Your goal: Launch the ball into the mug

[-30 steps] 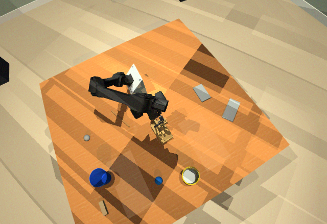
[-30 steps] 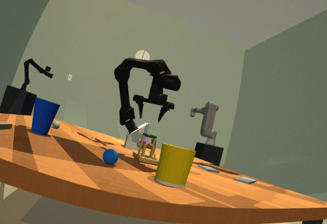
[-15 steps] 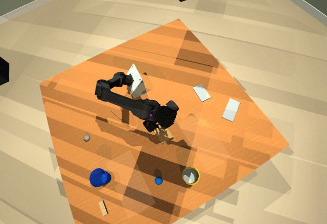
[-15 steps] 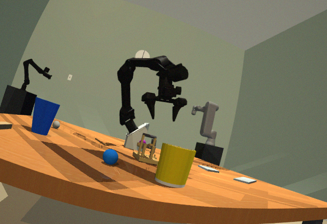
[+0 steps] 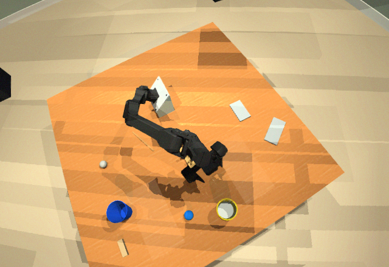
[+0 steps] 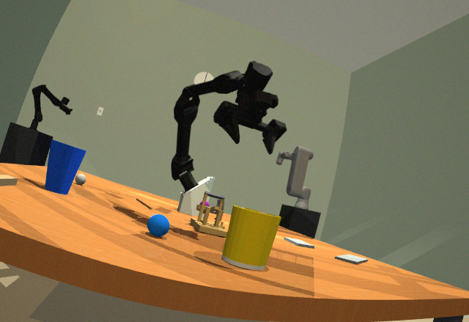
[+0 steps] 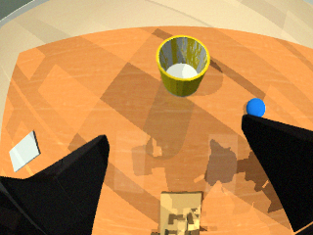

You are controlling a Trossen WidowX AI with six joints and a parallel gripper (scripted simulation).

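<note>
Now: gripper tip 280 mm past the magenta ball, 170 mm above it and 40 mm to the left of it. Round my gripper tip: blue ball: 210 mm below, 170 mm to the right, 80 mm ahead; wooden catapult: 210 mm behind, 180 mm below, 20 mm to the right; yellow mug: 210 mm below, 140 mm ahead.
</note>
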